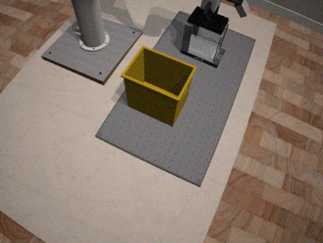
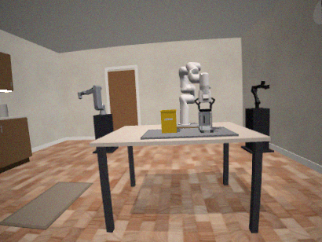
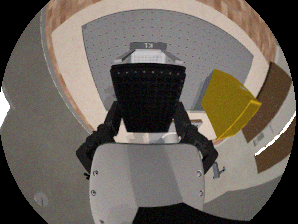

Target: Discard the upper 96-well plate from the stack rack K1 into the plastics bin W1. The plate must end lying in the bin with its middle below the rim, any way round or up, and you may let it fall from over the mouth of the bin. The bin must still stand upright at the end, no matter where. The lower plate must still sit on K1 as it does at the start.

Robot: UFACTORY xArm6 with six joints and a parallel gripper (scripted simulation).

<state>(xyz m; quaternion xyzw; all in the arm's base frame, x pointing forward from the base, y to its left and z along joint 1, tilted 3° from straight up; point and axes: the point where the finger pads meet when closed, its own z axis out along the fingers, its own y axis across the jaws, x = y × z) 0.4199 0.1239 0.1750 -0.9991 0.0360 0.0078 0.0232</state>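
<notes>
Now: the yellow plastics bin W1 290 mm to the right of my hand, 90 mm below it and 60 mm behind it. Also, from my hand: pale plate 150 mm below; black 96-well plate 10 mm below.
</notes>
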